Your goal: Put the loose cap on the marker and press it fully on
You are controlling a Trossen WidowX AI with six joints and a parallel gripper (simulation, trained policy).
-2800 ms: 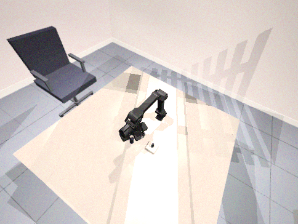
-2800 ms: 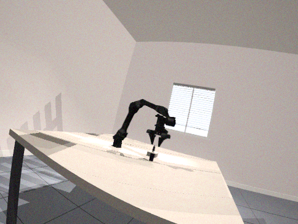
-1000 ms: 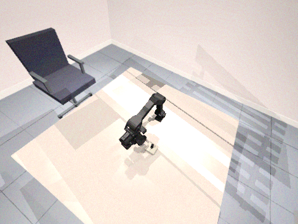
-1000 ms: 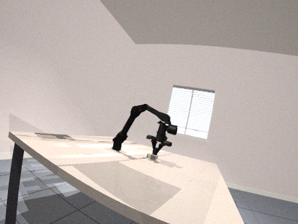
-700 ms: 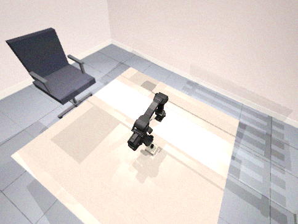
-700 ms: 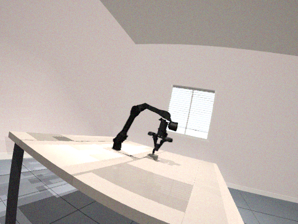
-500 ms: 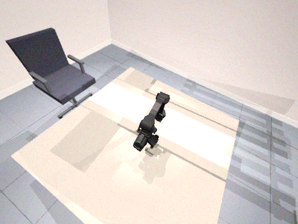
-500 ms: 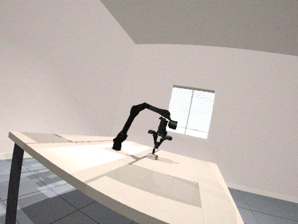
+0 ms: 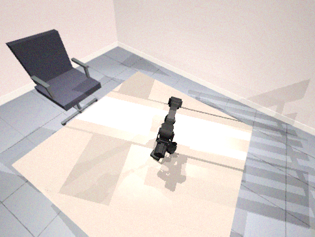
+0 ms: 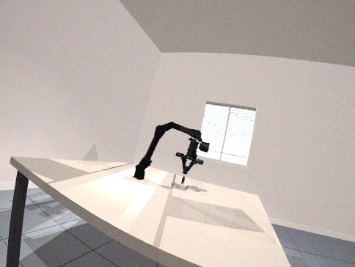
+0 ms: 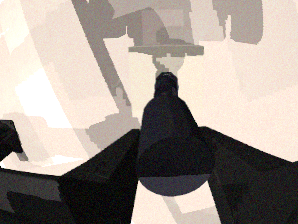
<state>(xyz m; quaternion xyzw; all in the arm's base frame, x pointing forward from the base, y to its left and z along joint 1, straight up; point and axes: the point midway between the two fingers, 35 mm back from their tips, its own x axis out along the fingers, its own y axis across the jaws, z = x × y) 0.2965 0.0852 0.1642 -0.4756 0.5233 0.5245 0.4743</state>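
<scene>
The pale holder block lies 1 cm to the left of my gripper tip and 11 cm below it. Also, from my gripper tip: dark cap right at my gripper tip.
</scene>
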